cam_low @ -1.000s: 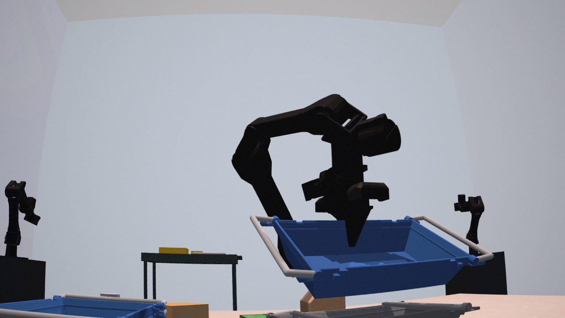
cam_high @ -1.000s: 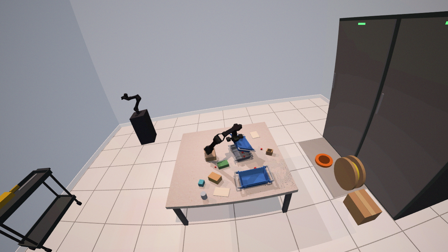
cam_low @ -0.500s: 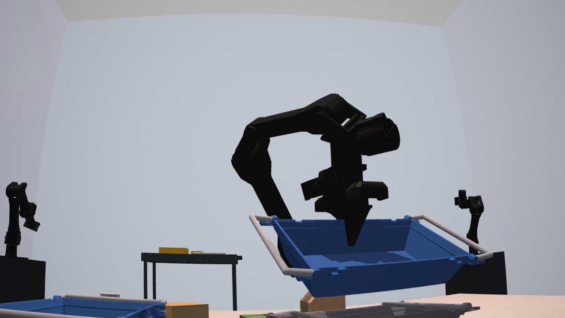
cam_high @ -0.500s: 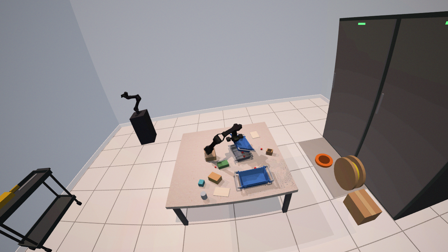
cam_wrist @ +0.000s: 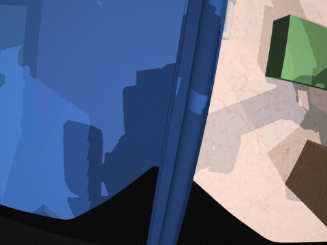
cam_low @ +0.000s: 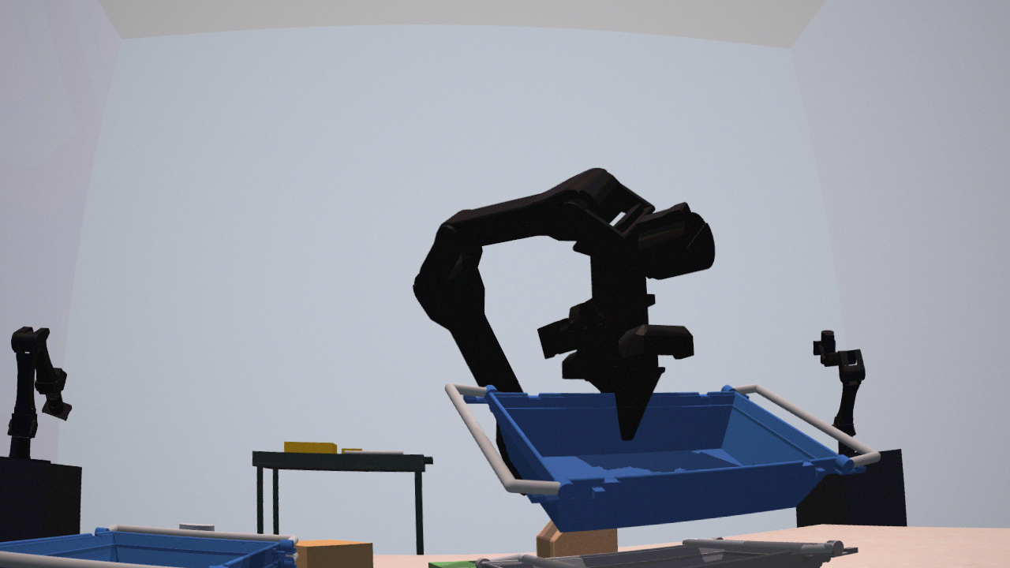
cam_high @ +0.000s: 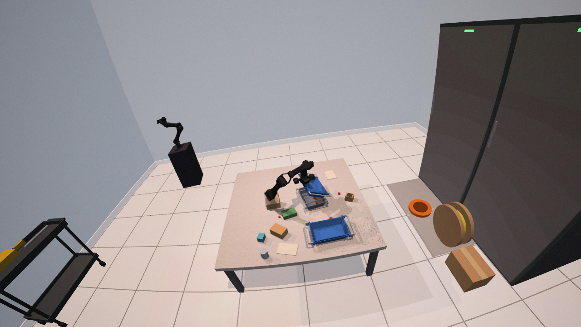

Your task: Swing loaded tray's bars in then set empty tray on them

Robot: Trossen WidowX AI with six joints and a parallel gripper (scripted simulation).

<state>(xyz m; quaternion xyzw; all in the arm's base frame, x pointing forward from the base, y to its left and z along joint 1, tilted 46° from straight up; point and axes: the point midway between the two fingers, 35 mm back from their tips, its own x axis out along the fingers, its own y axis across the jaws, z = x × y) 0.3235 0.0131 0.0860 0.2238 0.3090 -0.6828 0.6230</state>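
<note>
Right now the tray is 8 cm ahead of my gripper tip, 1 cm to the left of it and 1 cm below it. Also, from my gripper tip: teal cube 45 cm behind, 33 cm to the right, 15 cm below; grey cylinder 50 cm to the right, 44 cm behind, 14 cm below; green block 19 cm behind, 16 cm below, 12 cm to the right.
</note>
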